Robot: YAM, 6 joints.
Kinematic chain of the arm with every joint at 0, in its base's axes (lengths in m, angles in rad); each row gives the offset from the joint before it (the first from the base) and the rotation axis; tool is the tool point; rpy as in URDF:
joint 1: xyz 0 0 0.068 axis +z
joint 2: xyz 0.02 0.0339 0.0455 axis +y
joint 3: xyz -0.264 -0.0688 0 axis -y
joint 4: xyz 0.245 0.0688 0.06 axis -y
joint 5: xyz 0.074 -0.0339 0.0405 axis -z
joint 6: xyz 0.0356 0 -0.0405 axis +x
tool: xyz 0 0 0 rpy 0 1.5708 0
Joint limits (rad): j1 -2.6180..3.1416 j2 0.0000..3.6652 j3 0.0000..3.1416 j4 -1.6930..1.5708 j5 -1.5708..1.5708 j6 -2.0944..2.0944
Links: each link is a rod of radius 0.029 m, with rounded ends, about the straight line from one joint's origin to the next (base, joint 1, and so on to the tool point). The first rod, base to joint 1, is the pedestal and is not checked.
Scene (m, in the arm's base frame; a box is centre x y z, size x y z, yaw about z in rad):
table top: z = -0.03
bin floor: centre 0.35 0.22 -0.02 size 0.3 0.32 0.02 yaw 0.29
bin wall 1: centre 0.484 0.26 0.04 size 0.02 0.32 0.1 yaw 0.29
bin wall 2: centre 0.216 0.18 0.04 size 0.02 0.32 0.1 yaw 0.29
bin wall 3: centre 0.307 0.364 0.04 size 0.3 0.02 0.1 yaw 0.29
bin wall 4: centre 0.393 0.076 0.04 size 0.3 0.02 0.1 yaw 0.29
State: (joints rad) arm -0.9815 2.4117 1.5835 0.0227 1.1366 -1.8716
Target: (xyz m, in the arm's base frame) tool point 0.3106 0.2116 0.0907
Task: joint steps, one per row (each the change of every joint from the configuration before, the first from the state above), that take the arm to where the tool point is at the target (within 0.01 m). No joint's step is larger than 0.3 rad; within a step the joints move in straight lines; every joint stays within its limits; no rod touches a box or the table.
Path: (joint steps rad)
1: 0.2778 -0.1011 -0.0691 -0.0337 0.0049 0.0000
2: 0.2778 -0.1010 -0.0690 -0.0336 0.0048 0.0000
3: 0.2778 -0.1011 -0.0691 -0.0337 0.0049 0.0000
4: 0.2777 -0.1011 -0.0691 -0.0337 0.0049 0.0000
5: 0.2778 -0.1010 -0.0690 -0.0336 0.0049 0.0000
6: 0.2778 -0.1011 -0.0691 -0.0337 0.0048 0.0000
7: -0.0012 0.2886 -0.0564 0.0118 -0.0305 0.0000

